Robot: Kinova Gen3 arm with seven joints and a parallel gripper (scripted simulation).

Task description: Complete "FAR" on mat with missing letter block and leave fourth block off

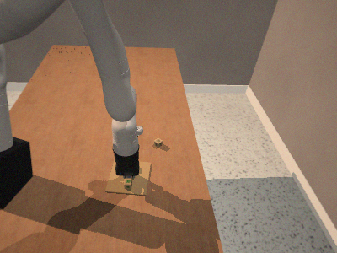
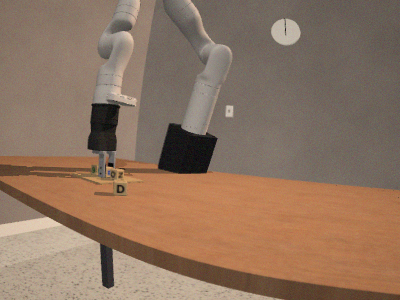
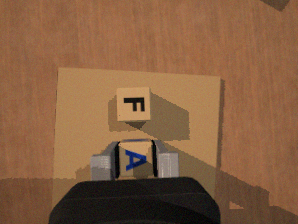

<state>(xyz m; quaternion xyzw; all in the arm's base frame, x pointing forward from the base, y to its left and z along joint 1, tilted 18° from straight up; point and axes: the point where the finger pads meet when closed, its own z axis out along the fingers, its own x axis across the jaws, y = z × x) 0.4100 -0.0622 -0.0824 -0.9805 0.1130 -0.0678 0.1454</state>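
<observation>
Right now my hand is right at the block. The rest, counted from my hand: tan mat (20 mm below).
</observation>
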